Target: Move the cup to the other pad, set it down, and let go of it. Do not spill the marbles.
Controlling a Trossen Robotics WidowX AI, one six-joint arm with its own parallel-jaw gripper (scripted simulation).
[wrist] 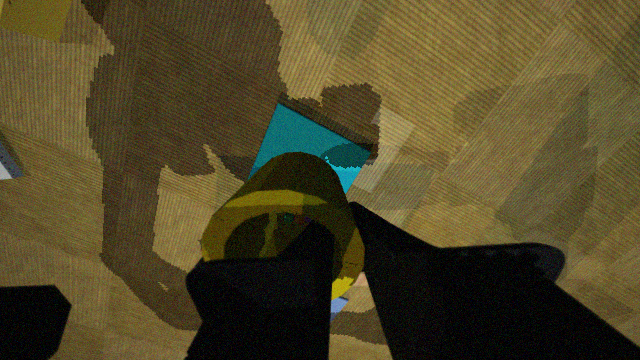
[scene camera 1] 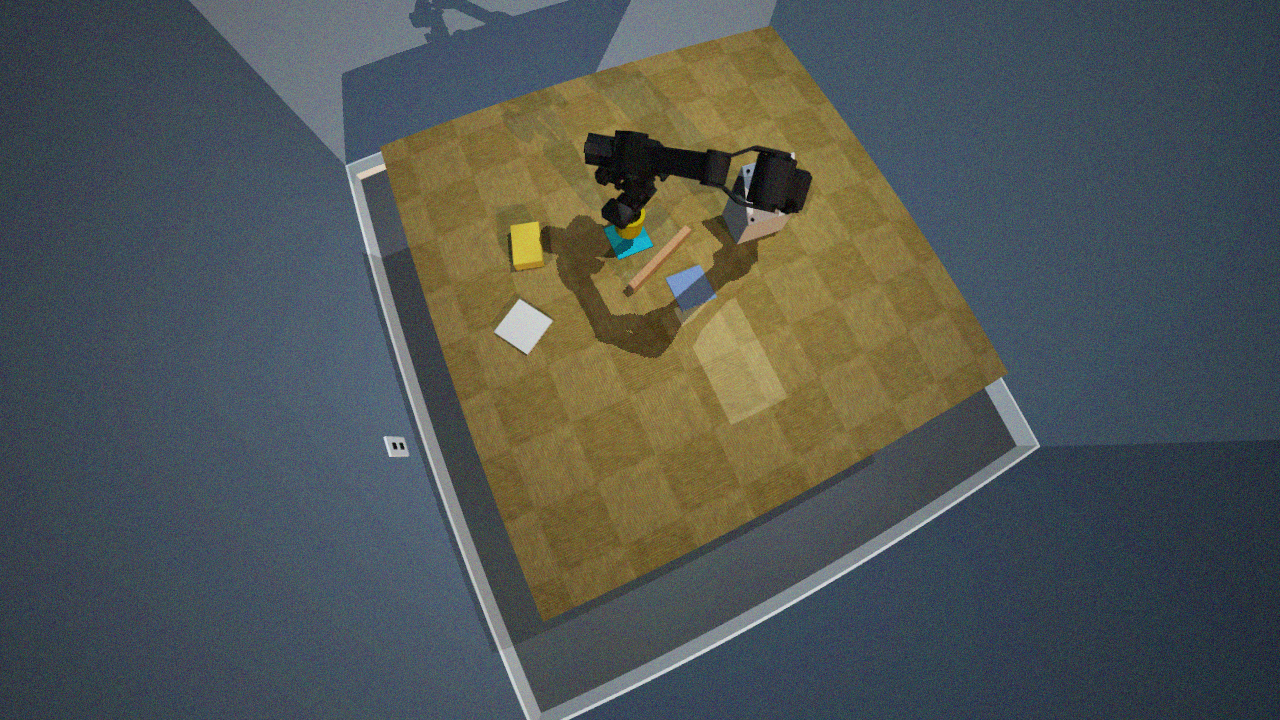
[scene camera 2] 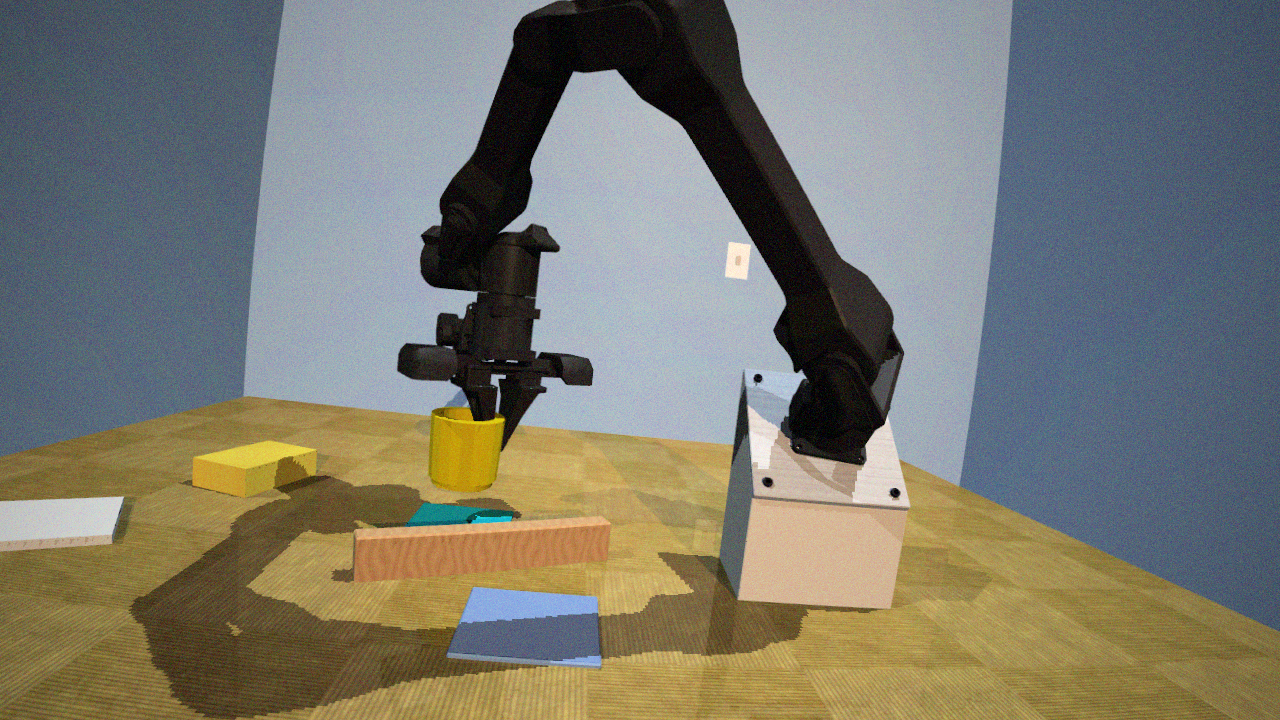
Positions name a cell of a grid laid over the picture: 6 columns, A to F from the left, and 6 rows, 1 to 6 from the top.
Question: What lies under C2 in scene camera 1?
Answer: My gripper.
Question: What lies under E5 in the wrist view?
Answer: My gripper.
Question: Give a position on a wooden bar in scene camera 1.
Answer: D3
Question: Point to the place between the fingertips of my gripper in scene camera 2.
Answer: C4
